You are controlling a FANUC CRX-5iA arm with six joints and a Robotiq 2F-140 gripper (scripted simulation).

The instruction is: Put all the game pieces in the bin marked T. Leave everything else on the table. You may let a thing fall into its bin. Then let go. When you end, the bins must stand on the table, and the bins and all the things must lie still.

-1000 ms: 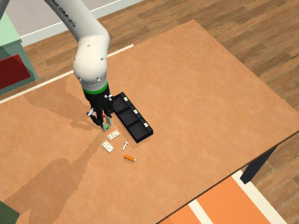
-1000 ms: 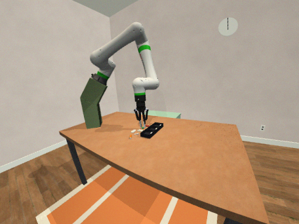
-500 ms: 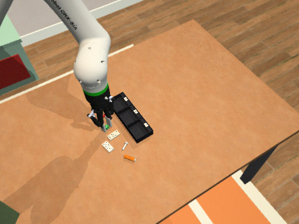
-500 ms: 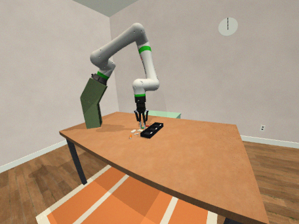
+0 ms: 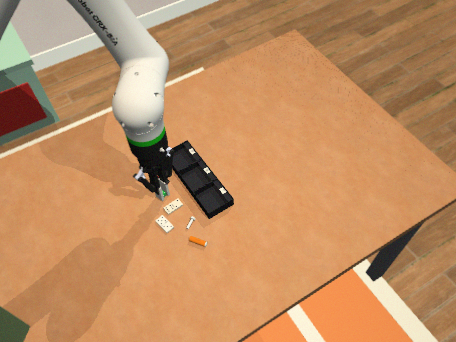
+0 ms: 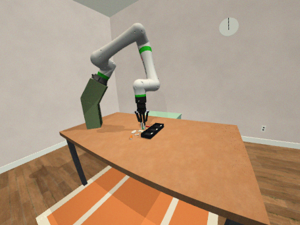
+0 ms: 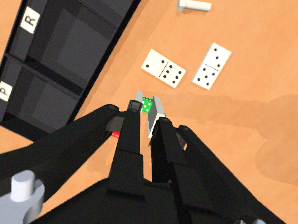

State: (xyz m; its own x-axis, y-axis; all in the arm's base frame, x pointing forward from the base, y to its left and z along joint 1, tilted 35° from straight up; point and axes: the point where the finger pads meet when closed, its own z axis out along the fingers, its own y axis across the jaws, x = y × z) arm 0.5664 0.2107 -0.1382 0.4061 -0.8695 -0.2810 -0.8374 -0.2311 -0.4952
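Now: hand 10 mm short of the domino, 50 mm to the left of it and 30 mm above it. Also, from my hand: red cylinder (60 mm to the left, 30 mm below); then black three-compartment bin (110 mm ahead, 10 mm to the left, 20 mm below); then green die (30 mm below).
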